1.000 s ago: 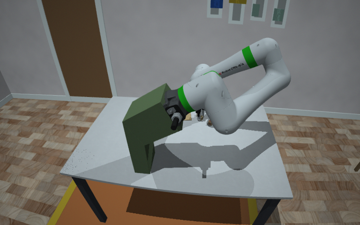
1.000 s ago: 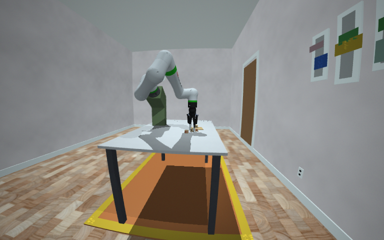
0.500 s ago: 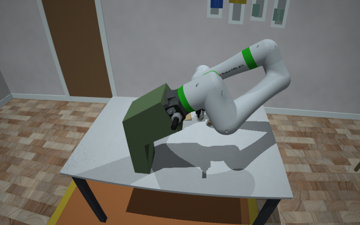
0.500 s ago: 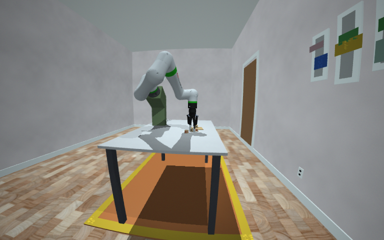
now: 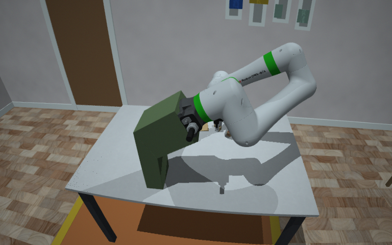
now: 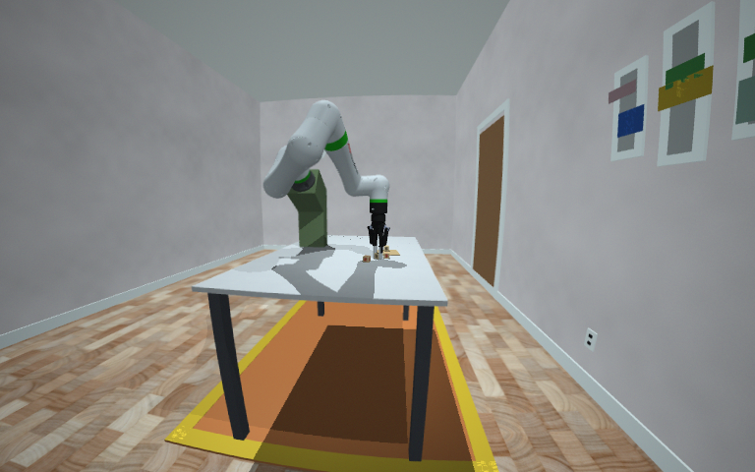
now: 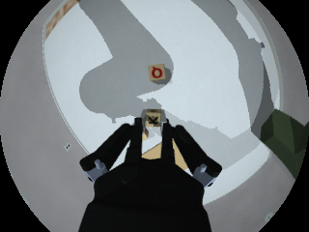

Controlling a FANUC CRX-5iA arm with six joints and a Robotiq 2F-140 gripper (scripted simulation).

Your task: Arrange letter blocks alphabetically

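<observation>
My gripper is now 4 cm short of the tan mat, 15 cm to the right of it and 3 cm above it.
</observation>
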